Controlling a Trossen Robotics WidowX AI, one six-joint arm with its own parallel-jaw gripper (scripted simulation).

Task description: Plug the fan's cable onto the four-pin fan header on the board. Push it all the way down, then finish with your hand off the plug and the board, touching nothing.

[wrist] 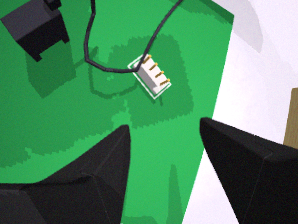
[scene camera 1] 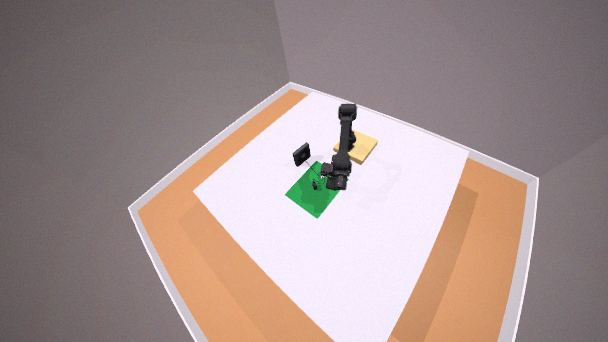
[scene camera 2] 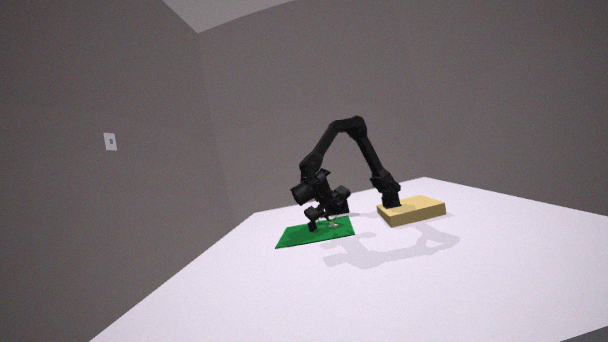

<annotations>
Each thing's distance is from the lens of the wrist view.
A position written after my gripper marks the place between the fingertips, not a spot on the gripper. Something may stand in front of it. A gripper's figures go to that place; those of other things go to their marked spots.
my gripper (wrist: 164, 128): 0.10 m
green board (wrist: 63, 106): 0.14 m
</annotations>
